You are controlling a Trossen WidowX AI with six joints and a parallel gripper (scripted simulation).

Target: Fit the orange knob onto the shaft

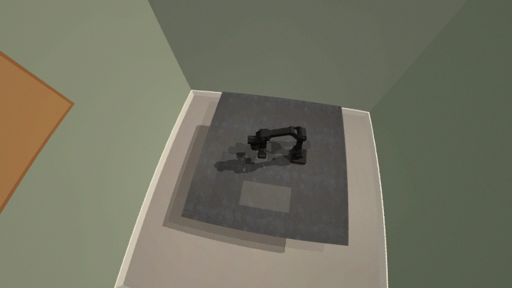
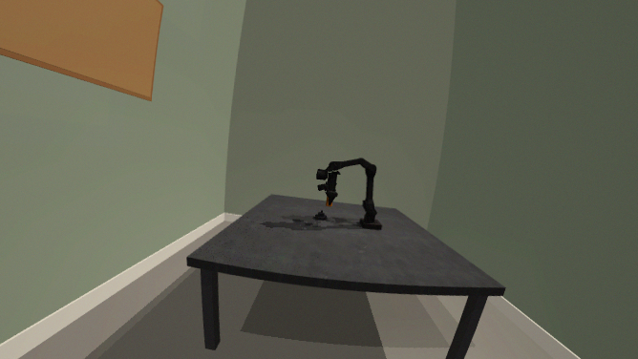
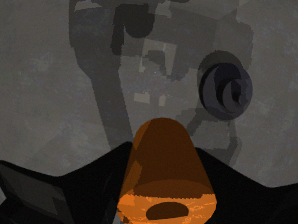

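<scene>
Right now my gripper tip is 50 mm short of the dark pedestal, 90 mm to the left of it and 100 mm above it. The rest, counted from my gripper tip: orange knob 20 mm above.
</scene>
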